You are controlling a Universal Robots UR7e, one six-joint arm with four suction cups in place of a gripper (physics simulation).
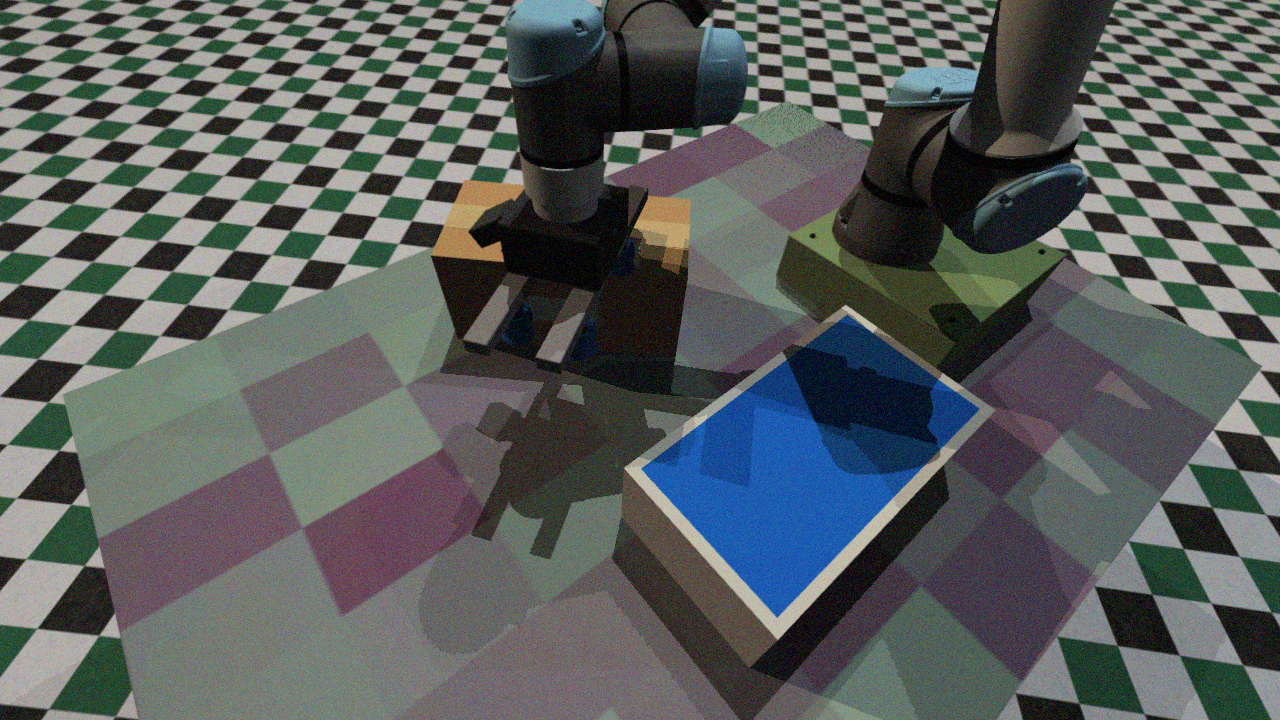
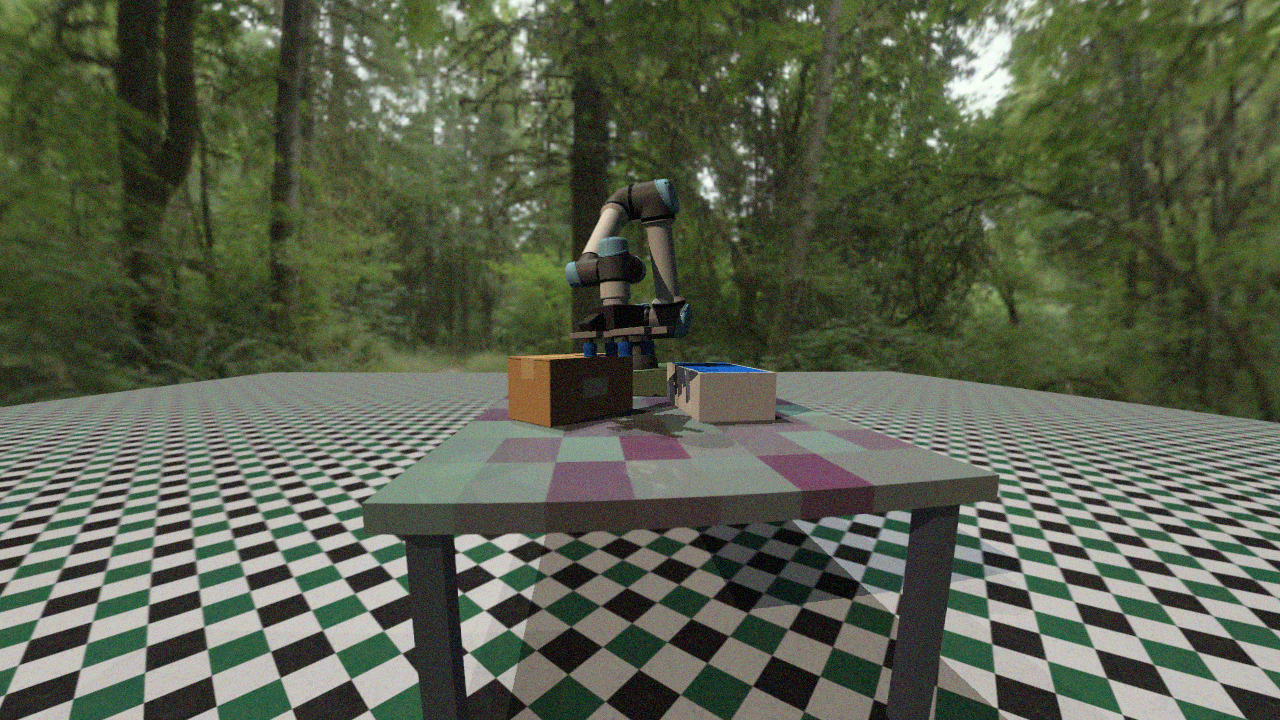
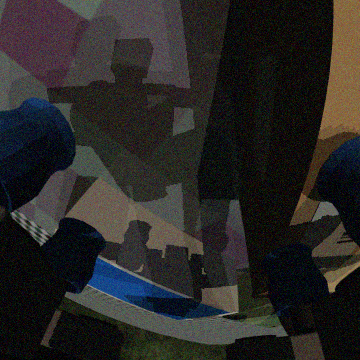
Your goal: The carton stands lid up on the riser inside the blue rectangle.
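Where they show: hand, its tool point: [image 2: 618,355] [image 3: 189,215]; arm's base, origin of its link: [image 1: 884,234] [image 2: 637,368].
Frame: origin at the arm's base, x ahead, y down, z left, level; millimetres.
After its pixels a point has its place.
Note:
The carton [image 1: 662,215] @(x 278, y -68, z -206 mm) [image 2: 566,389] @(x 508, y 4, z -307 mm) [image 3: 344,71] is an orange-topped box with dark sides. It stands on the table left of the riser. The riser [image 1: 680,557] @(x 576, y 18, z 94 mm) [image 2: 730,400] @(x 575, y 33, z 83 mm) [image 3: 107,211] @(x 518, y 34, z 10 mm) is a low beige block topped by the white-edged blue rectangle [image 1: 802,472] @(x 445, y -35, z 134 mm) [image 2: 719,369] @(x 481, y -35, z 97 mm) [image 3: 143,289] @(x 403, y -35, z 75 mm), which has nothing on it. My suction gripper [image 1: 566,293] @(x 469, y -72, z -174 mm) [image 2: 612,349] [image 3: 178,196] @(x 469, y -72, z -174 mm) sits low over the carton's front edge. Two of its blue cups rest on the carton's top. The other two hang past the edge over the table. The carton rests on the table.
The arm's base [image 1: 895,215] @(x 55, y -73, z 15 mm) stands on a green plate [image 1: 816,265] @(x 108, y 21, z -43 mm) at the back right, just behind the riser. The patchwork table [image 2: 680,493] @(x 978, y 86, z -198 mm) ends close behind the carton, with checkered floor beyond.

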